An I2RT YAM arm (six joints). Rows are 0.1 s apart.
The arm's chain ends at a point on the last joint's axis. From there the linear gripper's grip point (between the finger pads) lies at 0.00 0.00 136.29 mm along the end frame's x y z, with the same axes.
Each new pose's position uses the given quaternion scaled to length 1; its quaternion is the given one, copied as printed.
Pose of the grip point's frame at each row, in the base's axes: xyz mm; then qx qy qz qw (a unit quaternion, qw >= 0):
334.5 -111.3 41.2 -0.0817 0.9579 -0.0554 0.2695
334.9 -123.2 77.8 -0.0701 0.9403 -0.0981 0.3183
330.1 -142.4 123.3 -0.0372 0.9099 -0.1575 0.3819
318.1 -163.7 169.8 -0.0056 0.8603 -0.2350 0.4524
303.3 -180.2 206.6 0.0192 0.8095 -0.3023 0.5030
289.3 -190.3 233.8 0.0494 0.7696 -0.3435 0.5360
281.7 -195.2 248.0 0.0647 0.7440 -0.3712 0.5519
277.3 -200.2 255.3 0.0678 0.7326 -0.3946 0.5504
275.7 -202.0 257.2 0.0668 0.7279 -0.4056 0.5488
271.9 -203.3 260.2 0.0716 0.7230 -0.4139 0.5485
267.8 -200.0 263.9 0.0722 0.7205 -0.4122 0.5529
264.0 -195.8 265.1 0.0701 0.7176 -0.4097 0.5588
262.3 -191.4 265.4 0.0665 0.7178 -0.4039 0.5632
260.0 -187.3 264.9 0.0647 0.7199 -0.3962 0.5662
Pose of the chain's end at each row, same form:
262.9 -102.8 156.9 -0.0817 0.9579 -0.0554 0.2695
251.4 -104.1 183.9 -0.0701 0.9403 -0.0981 0.3183
233.8 -107.2 213.1 -0.0372 0.9099 -0.1575 0.3819
211.7 -109.3 235.3 -0.0056 0.8603 -0.2350 0.4524
193.9 -110.9 249.0 0.0192 0.8095 -0.3023 0.5030
181.5 -111.0 259.6 0.0494 0.7696 -0.3435 0.5360
176.3 -110.2 263.7 0.0647 0.7440 -0.3712 0.5519
174.7 -111.2 266.6 0.0678 0.7326 -0.3946 0.5504
174.2 -111.5 266.6 0.0668 0.7279 -0.4056 0.5488
171.9 -111.0 267.8 0.0716 0.7230 -0.4139 0.5485
167.3 -108.2 270.5 0.0722 0.7205 -0.4122 0.5529
162.5 -105.0 270.5 0.0701 0.7176 -0.4097 0.5588
159.4 -102.2 270.8 0.0665 0.7178 -0.4039 0.5632
155.9 -99.6 271.0 0.0647 0.7199 -0.3962 0.5662

